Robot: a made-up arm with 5 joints. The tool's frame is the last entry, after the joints. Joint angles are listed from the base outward.
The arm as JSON. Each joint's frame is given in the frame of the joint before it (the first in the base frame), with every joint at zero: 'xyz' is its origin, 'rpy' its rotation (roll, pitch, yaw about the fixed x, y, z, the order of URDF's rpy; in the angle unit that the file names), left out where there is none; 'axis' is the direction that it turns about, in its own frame. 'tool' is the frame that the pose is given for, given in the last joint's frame.
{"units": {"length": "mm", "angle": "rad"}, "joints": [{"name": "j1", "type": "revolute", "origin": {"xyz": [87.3, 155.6, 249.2]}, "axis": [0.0, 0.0, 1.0]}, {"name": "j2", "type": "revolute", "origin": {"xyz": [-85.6, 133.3, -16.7]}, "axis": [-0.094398, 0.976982, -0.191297]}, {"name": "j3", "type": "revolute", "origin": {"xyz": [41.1, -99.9, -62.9]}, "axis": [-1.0, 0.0, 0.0]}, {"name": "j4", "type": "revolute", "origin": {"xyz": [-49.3, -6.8, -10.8]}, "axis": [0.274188, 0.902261, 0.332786]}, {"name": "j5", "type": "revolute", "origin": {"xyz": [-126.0, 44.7, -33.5]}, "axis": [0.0, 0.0, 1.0]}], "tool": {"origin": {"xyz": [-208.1, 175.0, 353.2], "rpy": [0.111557, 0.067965, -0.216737]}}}
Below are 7 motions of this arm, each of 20 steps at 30 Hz.
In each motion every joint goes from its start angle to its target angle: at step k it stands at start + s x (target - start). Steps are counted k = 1, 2, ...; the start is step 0. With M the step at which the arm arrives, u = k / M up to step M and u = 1 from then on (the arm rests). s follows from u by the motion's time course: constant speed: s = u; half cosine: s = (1 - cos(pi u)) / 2; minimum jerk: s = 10 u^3 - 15 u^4 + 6 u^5.
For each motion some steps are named. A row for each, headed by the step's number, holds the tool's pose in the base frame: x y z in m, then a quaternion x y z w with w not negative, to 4 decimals.
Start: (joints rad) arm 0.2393 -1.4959 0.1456 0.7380 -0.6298
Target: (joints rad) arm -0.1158 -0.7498 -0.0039 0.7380 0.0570
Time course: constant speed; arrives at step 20
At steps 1, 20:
1: -0.3940 0.2412 0.2632 0.2146 -0.2962 -0.0152 0.9306
20: -0.3414 0.2358 0.4812 0.1129 0.0121 0.0907 0.9894

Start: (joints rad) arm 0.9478 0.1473 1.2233 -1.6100 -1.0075
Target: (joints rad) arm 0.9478 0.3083 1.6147 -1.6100 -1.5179
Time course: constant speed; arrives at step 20
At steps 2, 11, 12, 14, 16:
2: -0.1515 0.0206 -0.2426 0.3290 -0.7527 0.2021 0.5333
11: -0.1564 -0.0231 -0.2090 0.3719 -0.7231 0.2276 0.5357
12: -0.1572 -0.0281 -0.2047 0.3766 -0.7192 0.2305 0.5365
14: -0.1591 -0.0379 -0.1958 0.3860 -0.7109 0.2363 0.5384
16: -0.1611 -0.0478 -0.1864 0.3953 -0.7021 0.2420 0.5406

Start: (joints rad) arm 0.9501 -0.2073 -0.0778 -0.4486 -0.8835
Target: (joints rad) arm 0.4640 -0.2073 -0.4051 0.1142 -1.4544
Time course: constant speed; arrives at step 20
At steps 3, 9, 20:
3: -0.3639 0.1483 0.4122 0.2964 -0.0823 -0.1861 0.9332
9: -0.2752 0.1980 0.4909 0.2692 0.0098 -0.3087 0.9122
20: -0.0768 0.2289 0.5600 0.2115 0.1710 -0.4985 0.8231

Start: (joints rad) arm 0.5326 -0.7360 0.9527 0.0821 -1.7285
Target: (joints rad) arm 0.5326 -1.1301 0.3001 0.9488 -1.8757
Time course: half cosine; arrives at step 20
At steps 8, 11, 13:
8: -0.1390 0.4584 0.3716 0.2184 -0.3245 -0.6344 0.6668
11: -0.1258 0.4206 0.4312 0.2064 -0.2259 -0.6238 0.7192
13: -0.1151 0.3981 0.4606 0.1935 -0.1691 -0.6048 0.7538

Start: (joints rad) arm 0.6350 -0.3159 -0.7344 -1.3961 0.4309
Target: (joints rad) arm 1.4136 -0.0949 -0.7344 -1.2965 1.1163
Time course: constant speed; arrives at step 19
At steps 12, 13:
12: -0.4337 -0.0913 0.0376 0.3180 -0.4056 0.3866 0.7648
13: -0.4177 -0.1222 0.0376 0.3141 -0.3989 0.4185 0.7531

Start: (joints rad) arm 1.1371 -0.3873 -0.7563 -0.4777 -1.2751
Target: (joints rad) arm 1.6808 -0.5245 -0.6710 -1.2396 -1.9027
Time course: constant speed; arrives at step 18
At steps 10, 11, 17, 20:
10: -0.0539 -0.1360 0.4673 0.5241 0.3291 -0.3459 0.7053
11: -0.0450 -0.1424 0.4613 0.5289 0.3392 -0.3578 0.6907
17: 0.0146 -0.1811 0.4164 0.5450 0.4124 -0.4250 0.5935
20: 0.0252 -0.1872 0.4072 0.5451 0.4263 -0.4355 0.5758

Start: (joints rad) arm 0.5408 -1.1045 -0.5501 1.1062 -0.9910
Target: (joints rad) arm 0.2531 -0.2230 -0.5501 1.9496 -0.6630
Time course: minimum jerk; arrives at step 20
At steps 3, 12, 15, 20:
3: -0.1425 0.0051 0.5550 0.1576 0.1630 0.2377 0.9445
12: 0.1295 0.1944 0.6235 -0.0323 0.5335 0.2685 0.8014
15: 0.2374 0.2357 0.5762 -0.0386 0.6517 0.2839 0.7023
20: 0.2866 0.2498 0.5403 -0.0316 0.7040 0.2920 0.6466

